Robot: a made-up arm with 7 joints.
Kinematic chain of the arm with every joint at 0, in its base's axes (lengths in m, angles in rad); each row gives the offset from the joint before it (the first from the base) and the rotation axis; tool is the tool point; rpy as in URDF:
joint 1: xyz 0 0 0.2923 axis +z
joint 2: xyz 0 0 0 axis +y
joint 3: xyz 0 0 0.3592 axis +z
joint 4: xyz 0.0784 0 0 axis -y
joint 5: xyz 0.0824 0 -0.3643 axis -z
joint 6: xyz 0 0 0 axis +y
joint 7: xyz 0.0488 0 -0.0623 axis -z
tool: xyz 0 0 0 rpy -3.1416 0 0
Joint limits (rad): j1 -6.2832..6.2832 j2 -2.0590..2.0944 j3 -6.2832..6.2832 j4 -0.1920..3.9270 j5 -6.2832..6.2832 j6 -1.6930..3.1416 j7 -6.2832..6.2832
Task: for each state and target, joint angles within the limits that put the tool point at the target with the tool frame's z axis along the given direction. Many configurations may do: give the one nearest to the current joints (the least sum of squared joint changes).
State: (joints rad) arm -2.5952 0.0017 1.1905 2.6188 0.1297 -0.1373 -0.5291
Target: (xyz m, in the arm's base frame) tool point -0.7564 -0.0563 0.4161 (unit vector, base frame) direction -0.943 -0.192 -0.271
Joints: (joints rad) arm -3.2758 0.8804 0.4351 1.9764 0.2908 -0.1580 -0.5291
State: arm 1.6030 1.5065 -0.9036 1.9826 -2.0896 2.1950 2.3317
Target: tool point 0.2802 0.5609 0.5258 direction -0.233 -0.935 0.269
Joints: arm 1.6073 0.8854 -0.8615 2.0780 -1.2807 2.6777 2.3317
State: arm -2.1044 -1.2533 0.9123 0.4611 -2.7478 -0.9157 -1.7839
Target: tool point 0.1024 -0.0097 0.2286 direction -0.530 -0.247 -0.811
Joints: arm -1.8102 -1.1277 1.5780 -0.0310 -2.2104 -0.8067 -1.7839
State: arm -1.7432 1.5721 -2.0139 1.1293 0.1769 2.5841 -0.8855
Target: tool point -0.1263 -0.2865 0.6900 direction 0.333 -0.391 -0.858
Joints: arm -1.4617 1.4232 -2.8350 1.2722 1.0665 3.1416 -0.8855
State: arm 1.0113 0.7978 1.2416 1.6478 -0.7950 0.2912 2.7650
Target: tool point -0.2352 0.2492 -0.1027 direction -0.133 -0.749 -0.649
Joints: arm 1.3507 1.5344 0.6017 0.9589 -0.8144 0.5486 2.7650
